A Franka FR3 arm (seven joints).
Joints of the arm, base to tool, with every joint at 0 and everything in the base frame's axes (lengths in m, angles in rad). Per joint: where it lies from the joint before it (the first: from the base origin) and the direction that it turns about. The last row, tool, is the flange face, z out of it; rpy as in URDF.
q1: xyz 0 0 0.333 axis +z
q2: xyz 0 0 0 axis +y
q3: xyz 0 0 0.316 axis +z
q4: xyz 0.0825 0 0 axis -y
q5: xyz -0.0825 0 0.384 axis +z
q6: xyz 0 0 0 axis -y
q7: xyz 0.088 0 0 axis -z
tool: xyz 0 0 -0.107 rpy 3.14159 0 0
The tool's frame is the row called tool.
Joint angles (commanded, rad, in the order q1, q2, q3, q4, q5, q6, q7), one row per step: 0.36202, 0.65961, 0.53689, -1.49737, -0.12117, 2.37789, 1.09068; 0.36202, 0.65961, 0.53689, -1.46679, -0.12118, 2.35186, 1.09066; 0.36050, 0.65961, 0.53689, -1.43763, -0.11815, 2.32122, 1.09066; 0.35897, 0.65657, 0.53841, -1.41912, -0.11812, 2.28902, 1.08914; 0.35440, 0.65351, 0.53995, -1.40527, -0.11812, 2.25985, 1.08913; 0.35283, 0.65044, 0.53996, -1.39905, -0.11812, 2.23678, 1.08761
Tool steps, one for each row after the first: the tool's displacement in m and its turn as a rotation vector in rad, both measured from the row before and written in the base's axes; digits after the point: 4 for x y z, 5 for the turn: 0.0056, -0.0002, 0.0113, 0.00156, -0.00363, -0.00409; 0.0055, -0.0015, 0.0102, -0.00117, 0.00260, -0.00552; 0.0021, -0.0014, 0.0074, -0.00920, 0.00544, 0.00204; 0.0027, -0.0030, 0.0056, -0.01004, 0.00713, -0.00159; 0.0004, -0.0019, 0.0025, -0.01165, 0.00744, 0.00271
